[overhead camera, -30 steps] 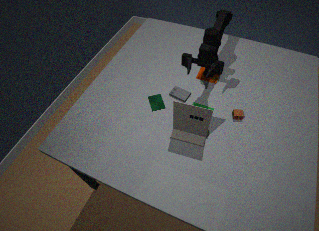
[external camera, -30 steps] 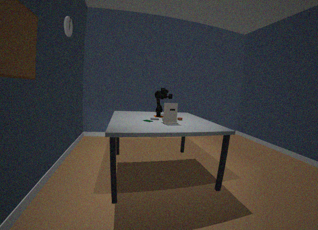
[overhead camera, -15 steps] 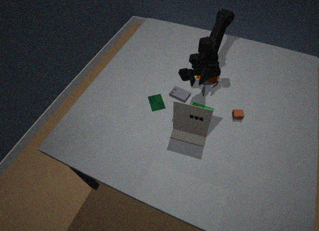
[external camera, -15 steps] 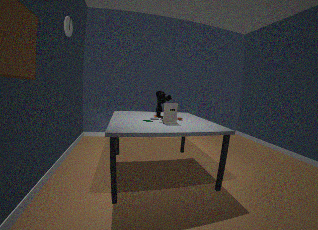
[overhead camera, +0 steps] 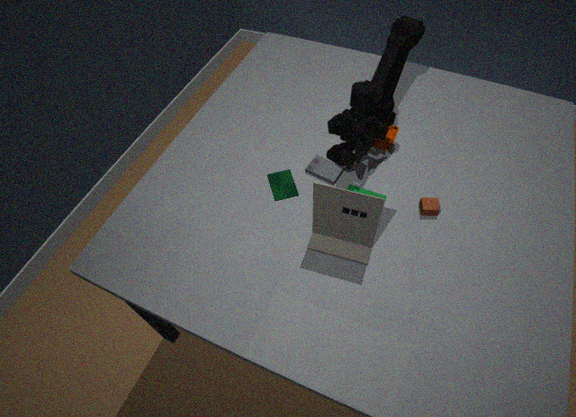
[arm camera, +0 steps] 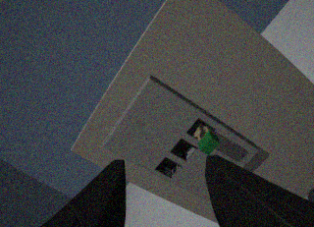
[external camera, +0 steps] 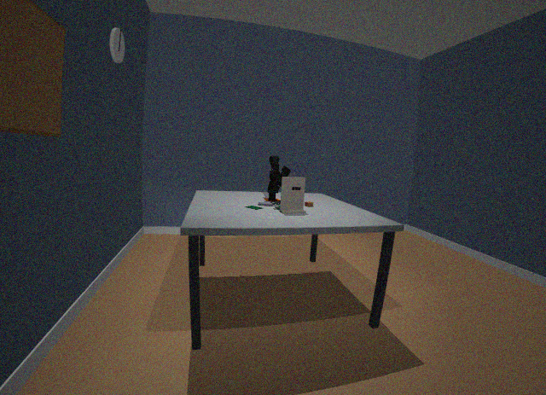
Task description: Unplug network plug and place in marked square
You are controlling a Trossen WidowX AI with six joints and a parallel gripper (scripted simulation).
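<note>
Now: gripper tip 110 mm short of the upright grey panel, 30 mm to the right of it and 100 mm above it. From my gripper tip the other things lie so: green square 40 mm behind, 40 mm to the left, 210 mm below; flat grey piece 120 mm behind, 110 mm to the right, 200 mm below; orange block 100 mm behind, 220 mm to the left, 190 mm below.
</note>
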